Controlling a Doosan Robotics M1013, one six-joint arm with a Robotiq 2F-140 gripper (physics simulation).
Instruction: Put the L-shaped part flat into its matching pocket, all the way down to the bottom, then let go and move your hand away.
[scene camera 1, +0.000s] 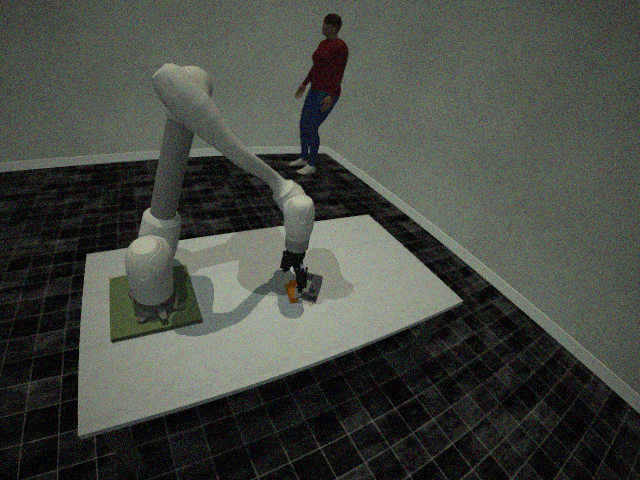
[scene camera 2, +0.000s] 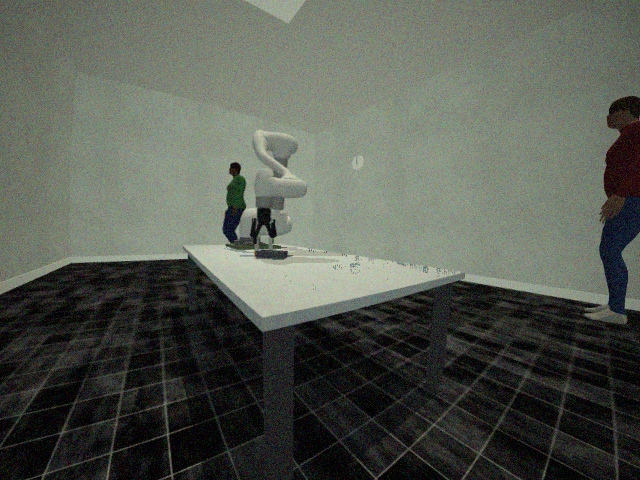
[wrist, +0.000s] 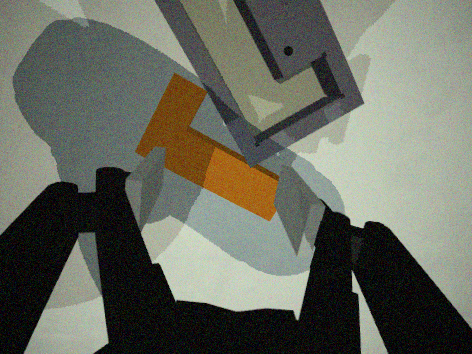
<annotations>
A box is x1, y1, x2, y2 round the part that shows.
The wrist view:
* gripper: [0, 146, 471, 353]
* orange L-shaped part: [135, 72, 278, 220], gripped by the gripper
</annotations>
